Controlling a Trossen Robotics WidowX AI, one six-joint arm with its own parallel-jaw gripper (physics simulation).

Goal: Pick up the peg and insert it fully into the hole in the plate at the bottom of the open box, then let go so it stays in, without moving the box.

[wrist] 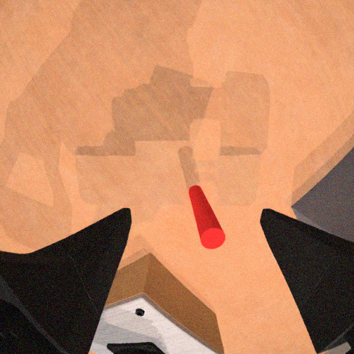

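Observation:
The red peg (pixel 205 216) stands upright on the table, its bright round top toward the camera, a little right of the middle of the wrist view. My gripper (pixel 197 215) is open, with one black finger on each side of the peg in the view and a gap on both sides; nothing is between the pads that I can see being held. Part of the grey box (pixel 332 197) shows at the right edge, partly behind the right finger. Its inside, the plate and the hole do not show.
A brown block with a silvery top (pixel 177 290) stands at the bottom, partly behind the left finger, with a small dark hole and a black part on its top. The arm's shadows fall across the wood-coloured table (pixel 280 45).

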